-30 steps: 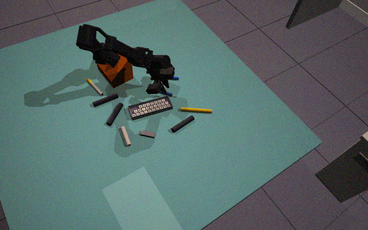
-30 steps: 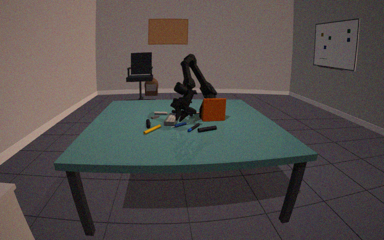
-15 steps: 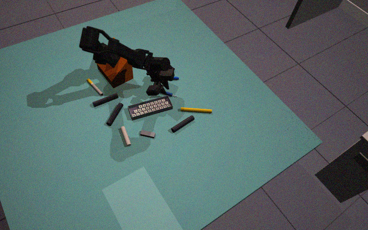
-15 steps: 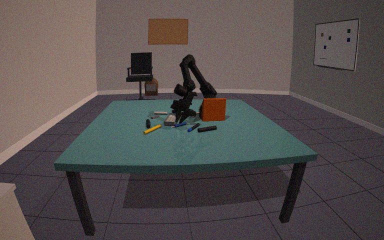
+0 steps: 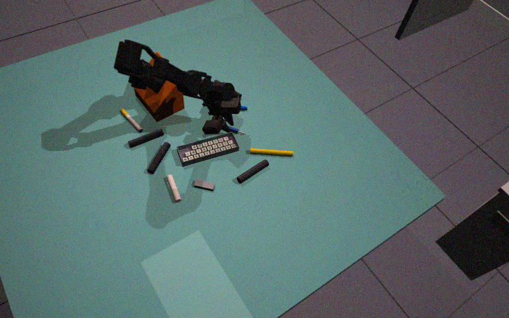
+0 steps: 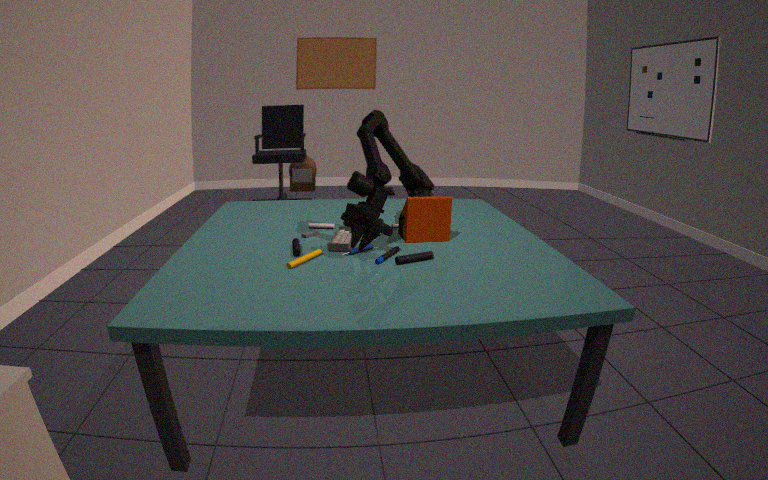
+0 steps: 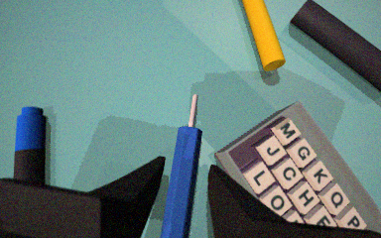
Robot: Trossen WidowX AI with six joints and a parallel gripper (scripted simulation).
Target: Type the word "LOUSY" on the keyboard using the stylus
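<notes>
The blue-tipped pen is 7 cm behind my gripper tip and 8 cm to the left of it. Round my gripper tip: grey block (12 cm ahead, 21 cm to the right, 1 cm below); then stylus (1 cm ahead, 1 cm to the left); then yellow cylinder (17 cm ahead, 4 cm to the left).
</notes>
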